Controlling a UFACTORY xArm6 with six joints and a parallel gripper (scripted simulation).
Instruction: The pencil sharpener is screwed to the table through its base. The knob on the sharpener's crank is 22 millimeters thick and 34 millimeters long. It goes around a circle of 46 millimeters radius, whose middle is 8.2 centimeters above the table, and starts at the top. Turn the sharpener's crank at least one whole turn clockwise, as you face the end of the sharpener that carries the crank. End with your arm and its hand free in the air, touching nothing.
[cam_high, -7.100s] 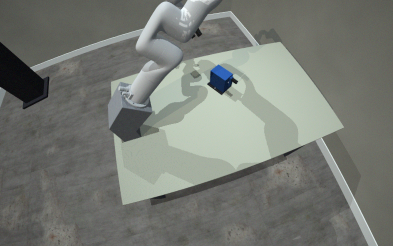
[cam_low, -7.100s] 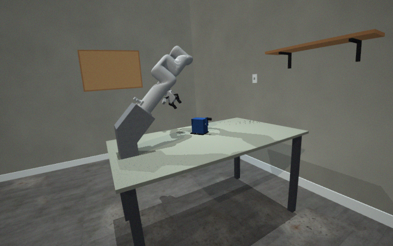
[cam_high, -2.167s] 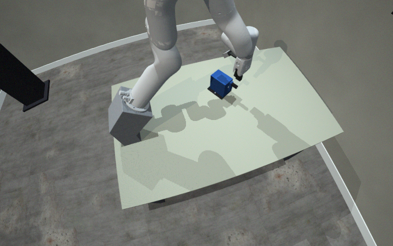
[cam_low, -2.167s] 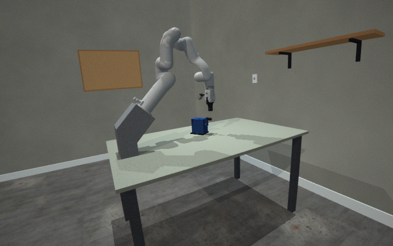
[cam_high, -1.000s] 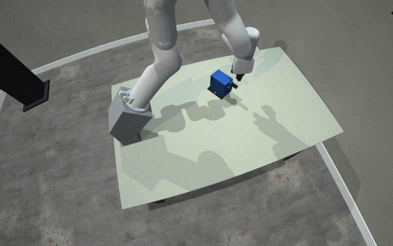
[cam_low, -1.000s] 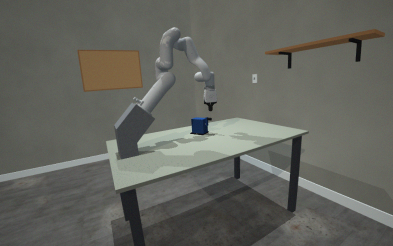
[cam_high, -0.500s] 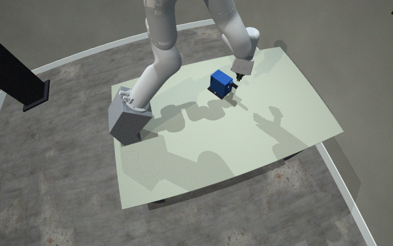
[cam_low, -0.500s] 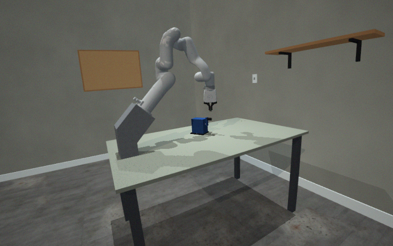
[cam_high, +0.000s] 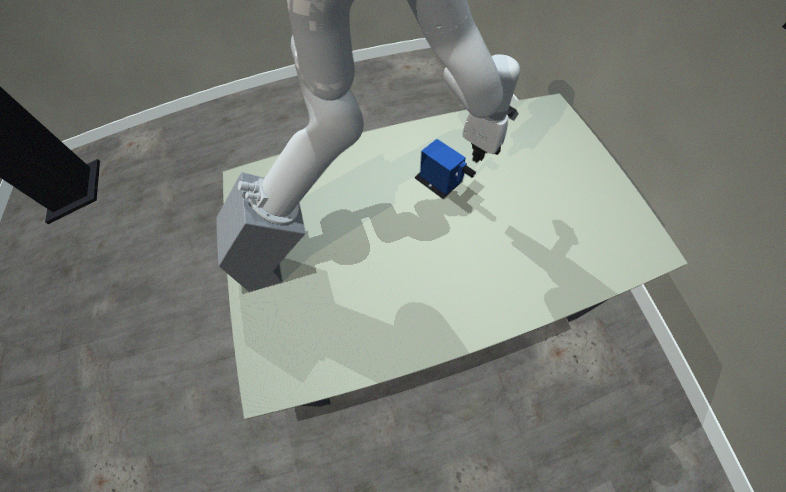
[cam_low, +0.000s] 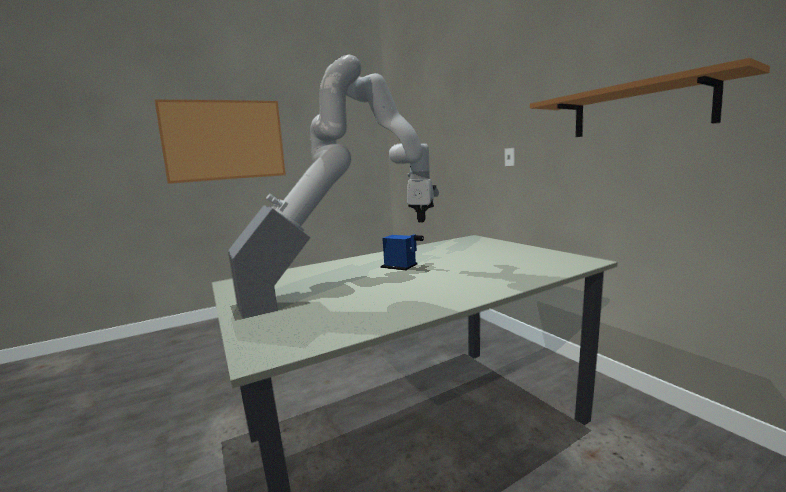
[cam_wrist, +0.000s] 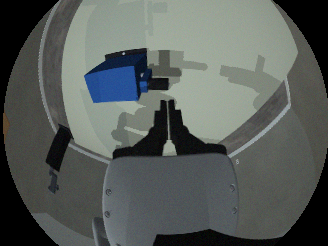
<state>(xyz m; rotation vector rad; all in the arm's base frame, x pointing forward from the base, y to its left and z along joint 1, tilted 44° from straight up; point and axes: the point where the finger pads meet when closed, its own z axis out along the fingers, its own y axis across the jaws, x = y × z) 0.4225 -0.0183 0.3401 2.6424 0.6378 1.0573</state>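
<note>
My hand is 20 mm to the right of the crank knob and 90 mm above it.
</note>
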